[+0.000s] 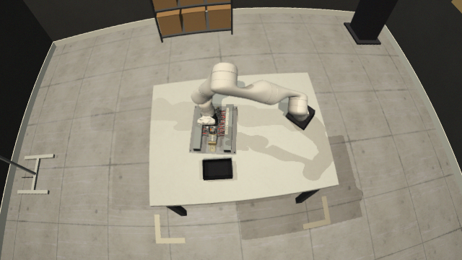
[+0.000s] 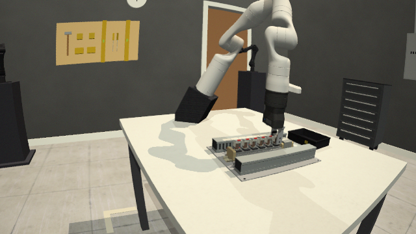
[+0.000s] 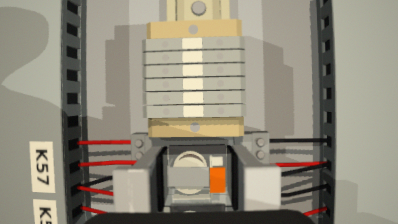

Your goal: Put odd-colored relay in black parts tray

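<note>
Right now the clear relay is 1 cm below my hand. From my hand the other things lie so: black parts tray 22 cm to the left, 4 cm below; relay panel 4 cm to the right, 4 cm below, 1 cm behind.
</note>
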